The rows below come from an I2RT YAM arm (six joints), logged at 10 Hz.
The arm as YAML. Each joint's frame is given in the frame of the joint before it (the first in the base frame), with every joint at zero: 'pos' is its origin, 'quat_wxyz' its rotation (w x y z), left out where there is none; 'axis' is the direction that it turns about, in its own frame. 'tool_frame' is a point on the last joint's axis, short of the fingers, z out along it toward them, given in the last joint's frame.
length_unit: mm
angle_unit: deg
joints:
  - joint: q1
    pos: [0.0, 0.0, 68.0]
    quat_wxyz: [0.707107, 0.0, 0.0, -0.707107]
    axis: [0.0, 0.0, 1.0]
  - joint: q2
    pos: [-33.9, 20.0, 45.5]
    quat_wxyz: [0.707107, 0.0, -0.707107, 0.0]
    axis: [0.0, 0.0, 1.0]
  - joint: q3
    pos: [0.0, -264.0, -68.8]
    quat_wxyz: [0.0, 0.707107, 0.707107, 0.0]
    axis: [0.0, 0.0, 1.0]
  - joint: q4
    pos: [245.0, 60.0, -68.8]
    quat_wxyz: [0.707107, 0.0, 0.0, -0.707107]
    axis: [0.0, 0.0, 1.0]
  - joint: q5
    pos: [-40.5, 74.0, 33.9]
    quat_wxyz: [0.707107, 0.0, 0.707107, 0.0]
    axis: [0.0, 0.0, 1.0]
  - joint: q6
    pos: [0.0, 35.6, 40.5]
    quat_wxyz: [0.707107, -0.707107, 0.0, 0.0]
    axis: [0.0, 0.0, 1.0]
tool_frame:
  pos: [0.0, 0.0, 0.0]
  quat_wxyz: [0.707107, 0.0, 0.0, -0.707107]
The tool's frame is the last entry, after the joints.
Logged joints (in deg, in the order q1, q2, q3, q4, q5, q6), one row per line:
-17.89, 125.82, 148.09, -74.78, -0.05, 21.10
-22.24, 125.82, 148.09, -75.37, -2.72, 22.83
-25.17, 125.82, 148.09, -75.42, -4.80, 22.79
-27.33, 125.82, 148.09, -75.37, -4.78, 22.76
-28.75, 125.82, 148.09, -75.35, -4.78, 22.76
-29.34, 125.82, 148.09, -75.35, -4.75, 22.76
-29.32, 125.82, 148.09, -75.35, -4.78, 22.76
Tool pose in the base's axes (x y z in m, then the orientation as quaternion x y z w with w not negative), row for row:
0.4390, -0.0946, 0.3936, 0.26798, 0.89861, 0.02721, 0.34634
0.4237, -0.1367, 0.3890, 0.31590, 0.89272, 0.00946, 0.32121
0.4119, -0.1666, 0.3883, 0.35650, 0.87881, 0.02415, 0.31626
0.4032, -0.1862, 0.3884, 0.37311, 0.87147, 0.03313, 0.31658
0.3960, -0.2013, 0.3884, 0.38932, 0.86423, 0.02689, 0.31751
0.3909, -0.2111, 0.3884, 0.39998, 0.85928, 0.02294, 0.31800
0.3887, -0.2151, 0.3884, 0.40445, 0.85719, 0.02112, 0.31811
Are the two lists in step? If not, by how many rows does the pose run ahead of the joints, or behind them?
The pose runs 1 row behind the joints: the pose in row i belongs to the joints in row i - 1.
